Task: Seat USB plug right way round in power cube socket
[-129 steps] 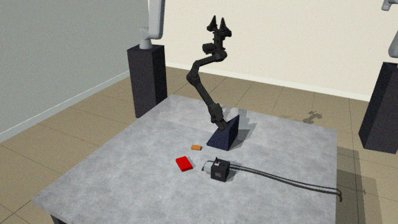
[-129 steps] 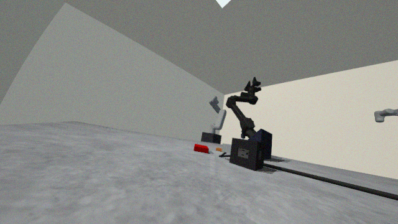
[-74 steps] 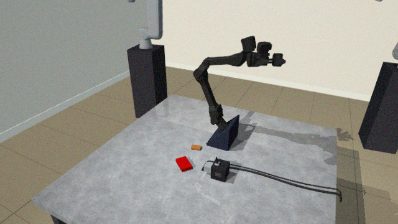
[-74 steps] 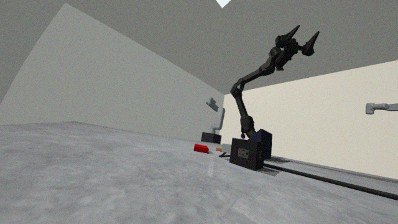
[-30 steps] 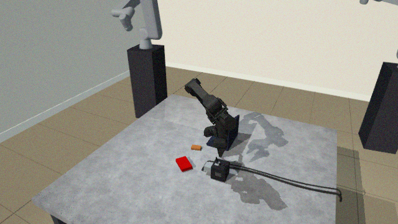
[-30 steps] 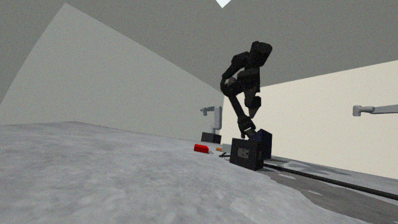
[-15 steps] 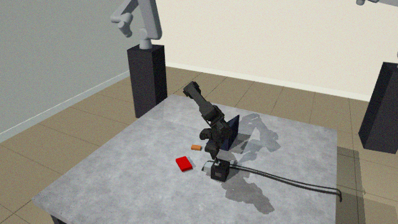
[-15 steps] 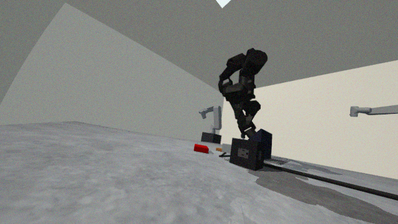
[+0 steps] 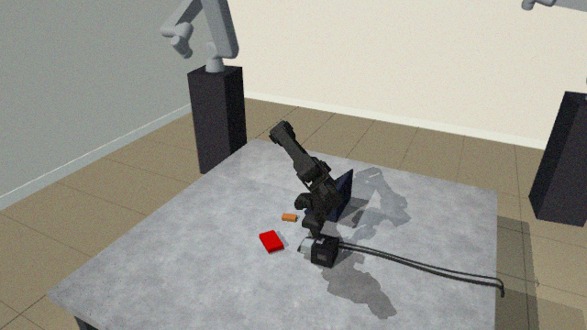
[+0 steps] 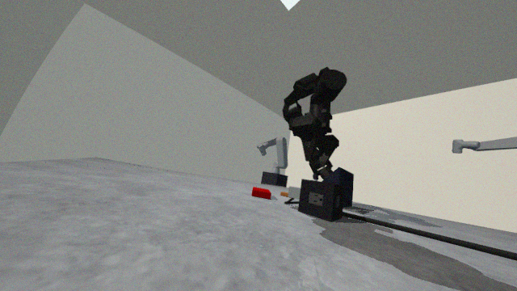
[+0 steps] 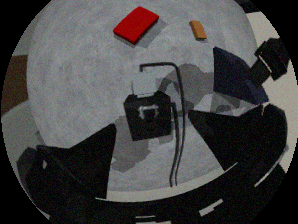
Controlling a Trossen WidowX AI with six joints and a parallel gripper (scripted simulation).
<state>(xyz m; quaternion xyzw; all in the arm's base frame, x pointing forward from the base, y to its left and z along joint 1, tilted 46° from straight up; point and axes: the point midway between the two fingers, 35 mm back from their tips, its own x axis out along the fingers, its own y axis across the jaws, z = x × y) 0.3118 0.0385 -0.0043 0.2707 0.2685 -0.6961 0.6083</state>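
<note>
Right now the USB plug is 3 cm below my gripper tip. The rest, counted from my gripper tip: orange block (18 cm behind, 17 cm to the right, 11 cm below); then red flat block (18 cm to the right, 11 cm below, 1 cm behind).
</note>
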